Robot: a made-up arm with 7 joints.
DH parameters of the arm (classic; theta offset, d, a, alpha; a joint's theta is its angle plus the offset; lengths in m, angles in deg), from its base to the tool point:
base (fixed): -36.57 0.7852 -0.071 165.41
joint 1: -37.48 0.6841 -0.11 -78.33
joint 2: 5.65 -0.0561 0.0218 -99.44
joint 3: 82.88 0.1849 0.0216 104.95
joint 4: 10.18 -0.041 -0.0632 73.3
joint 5: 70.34 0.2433 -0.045 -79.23
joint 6: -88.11 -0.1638 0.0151 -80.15
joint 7: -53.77 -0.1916 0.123 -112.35
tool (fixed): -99.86 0.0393 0 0
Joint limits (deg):
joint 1: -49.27..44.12
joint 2: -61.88..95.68
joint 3: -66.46..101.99
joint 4: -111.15..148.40
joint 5: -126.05..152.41
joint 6: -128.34..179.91
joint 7: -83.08..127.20
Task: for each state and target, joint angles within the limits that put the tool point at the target. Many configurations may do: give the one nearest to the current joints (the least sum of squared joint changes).
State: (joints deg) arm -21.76 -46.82 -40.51 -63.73 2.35 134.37 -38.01
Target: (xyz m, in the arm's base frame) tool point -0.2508 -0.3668 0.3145
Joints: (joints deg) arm -26.88 -48.47 -48.22 -83.26 0.03 116.72 -47.81
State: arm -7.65 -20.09 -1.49 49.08 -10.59 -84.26 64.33
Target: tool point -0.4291 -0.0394 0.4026
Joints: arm -8.88 -23.91 7.01 44.81 -29.31 -99.34 39.73
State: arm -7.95 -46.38 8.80 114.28 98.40 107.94 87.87
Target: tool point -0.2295 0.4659 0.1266
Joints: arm -12.05 -43.47 37.55 132.21 125.19 93.48 79.35
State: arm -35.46 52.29 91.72 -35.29 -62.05 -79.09 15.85
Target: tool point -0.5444 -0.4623 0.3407
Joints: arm -33.37 93.16 75.87 -65.91 -62.35 -78.27 25.62
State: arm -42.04 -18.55 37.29 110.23 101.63 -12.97 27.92
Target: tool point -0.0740 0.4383 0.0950
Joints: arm -29.45 -55.21 26.83 112.77 107.23 12.53 36.26
